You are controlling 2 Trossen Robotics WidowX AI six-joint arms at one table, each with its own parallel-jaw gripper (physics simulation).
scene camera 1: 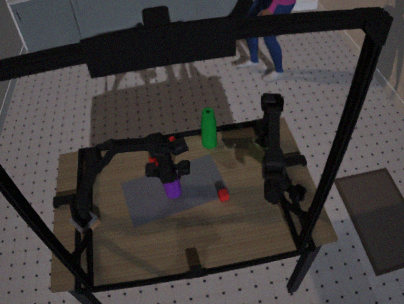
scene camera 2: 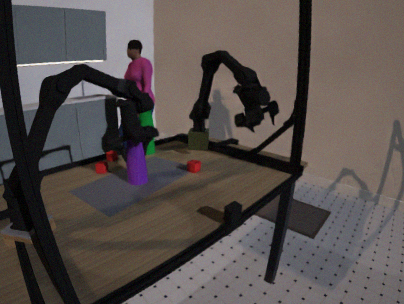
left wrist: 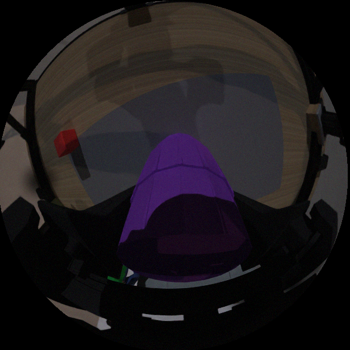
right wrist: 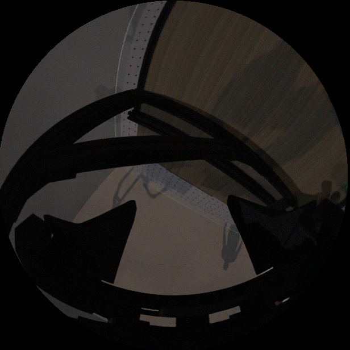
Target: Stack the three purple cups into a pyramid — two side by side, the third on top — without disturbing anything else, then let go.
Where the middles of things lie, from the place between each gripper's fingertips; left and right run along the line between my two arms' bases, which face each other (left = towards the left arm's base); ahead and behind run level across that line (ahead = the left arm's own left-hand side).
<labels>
Right now my right hand is 36 cm short of the grey mat (scene camera 1: 146,199), 40 cm to the right of it and 16 cm above it.
I see my left gripper 8 cm above the grey mat, 1 cm to the left of it and 1 cm short of it.
</labels>
